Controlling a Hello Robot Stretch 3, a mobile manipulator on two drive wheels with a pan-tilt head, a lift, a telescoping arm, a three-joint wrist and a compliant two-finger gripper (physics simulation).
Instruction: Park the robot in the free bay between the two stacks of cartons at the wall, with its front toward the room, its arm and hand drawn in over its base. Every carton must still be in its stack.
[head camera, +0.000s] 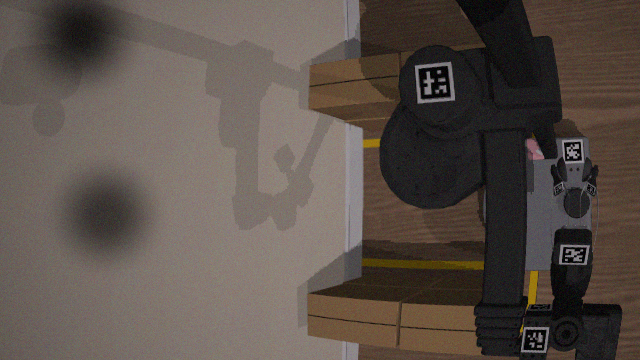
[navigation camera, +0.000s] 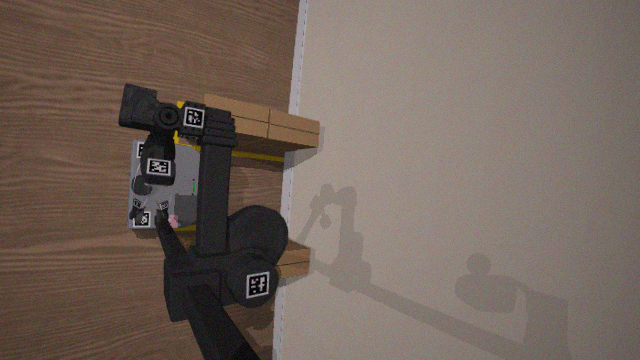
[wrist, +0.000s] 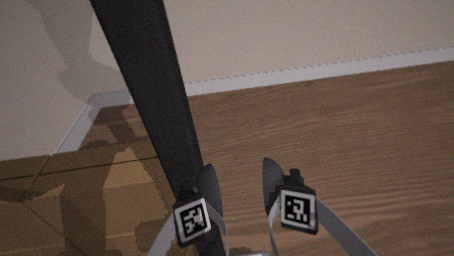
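Pixels of known places: gripper, fingertip midpoint: (head camera: 574, 160) (navigation camera: 148, 222) (wrist: 239, 179); robot's base at its link origin: (head camera: 573, 203) (navigation camera: 142, 183).
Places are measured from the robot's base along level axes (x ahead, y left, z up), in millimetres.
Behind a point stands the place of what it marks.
The bay floor (head camera: 425, 227) @[x -489, y -58, z 0 mm] (navigation camera: 257, 185) @[x -549, y -14, z 0 mm] lies between two carton stacks at the wall. One stack (head camera: 355, 82) @[x -530, y 302, z 360 mm] (navigation camera: 295, 262) @[x -585, y 305, z 360 mm] is partly hidden by my mast and shoulder; the other stack (head camera: 440, 317) (navigation camera: 270, 125) is partly behind my arm end. The cartons that show stand together in their stacks. My grey base (head camera: 540, 215) @[x -101, y -27, z 160 mm] (navigation camera: 185, 165) @[x -151, y -86, z 160 mm] is at the bay mouth, partly inside and partly beyond the outer yellow line. My arm (head camera: 505, 215) @[x -104, y -9, z 816 mm] (navigation camera: 214, 200) @[x -103, y -12, z 816 mm] is drawn in. My gripper (head camera: 575, 171) @[x -12, y 71, z 557 mm] (navigation camera: 148, 215) @[x -12, y 71, z 557 mm] (wrist: 239, 179) @[x -12, y 71, z 557 mm] is open and empty over the base.
Yellow floor tape (head camera: 422, 263) @[x -495, y -169, z 2 mm] (navigation camera: 260, 157) @[x -555, y -168, z 1 mm] runs beside a stack toward the wall (head camera: 175, 300) @[x -720, y -184, z 751 mm] (navigation camera: 475, 150) @[x -720, y -170, z 1010 mm] (wrist: 350, 30) @[x 714, y 1122, z 253 mm]. Cartons (wrist: 132, 200) @[x -221, y 244, z 307 mm] show at the lower left of the wrist view, beyond my mast (wrist: 150, 75) @[x -66, y 116, z 633 mm]. Wooden floor (head camera: 615, 225) @[x 136, y -68, z 0 mm] (navigation camera: 65, 150) @[x 285, y -112, z 0 mm] extends on the room side.
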